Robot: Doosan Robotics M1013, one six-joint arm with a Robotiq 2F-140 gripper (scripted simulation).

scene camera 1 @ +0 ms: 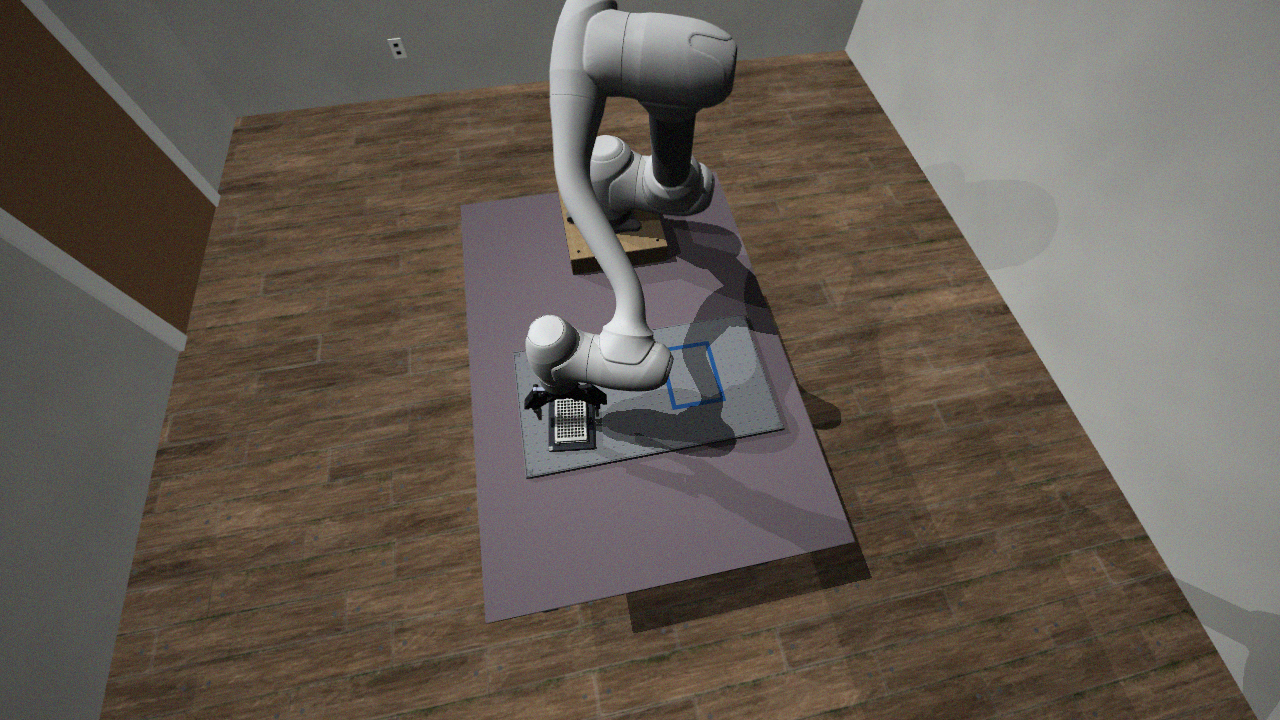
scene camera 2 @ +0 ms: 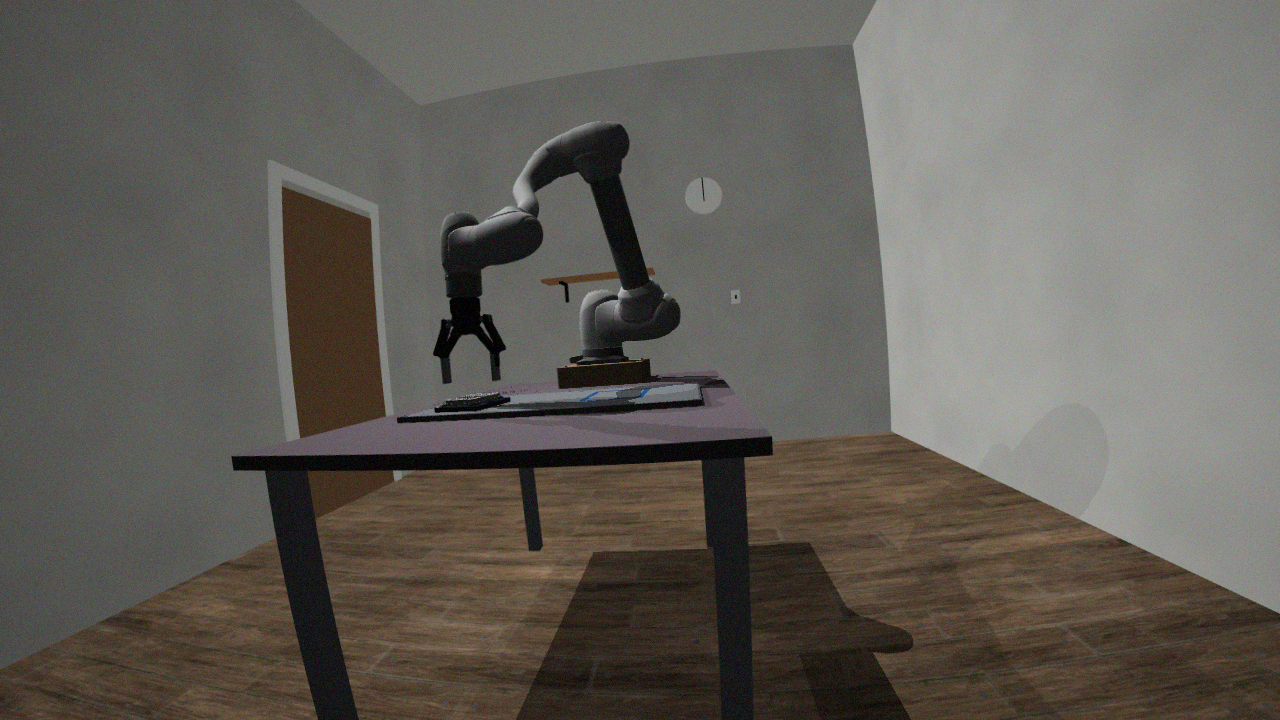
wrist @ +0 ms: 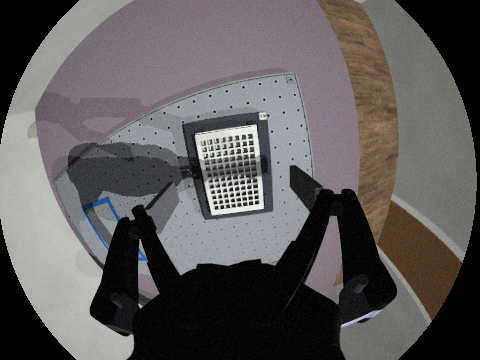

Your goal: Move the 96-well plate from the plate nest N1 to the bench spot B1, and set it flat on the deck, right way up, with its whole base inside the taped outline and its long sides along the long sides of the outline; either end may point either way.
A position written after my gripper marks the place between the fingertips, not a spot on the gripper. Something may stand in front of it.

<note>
I see my gripper (scene camera 2: pixel 471 382), a white 96-well plate (scene camera 1: pixel 574 429) and a dark plate nest N1 (scene camera 1: pixel 590 420).
The white 96-well plate shows as well in the wrist view (wrist: pixel 237 186). My gripper shows as well in scene camera 1 (scene camera 1: pixel 568 413) and in the wrist view (wrist: pixel 232 184). The dark plate nest N1 also shows in the wrist view (wrist: pixel 238 120).
</note>
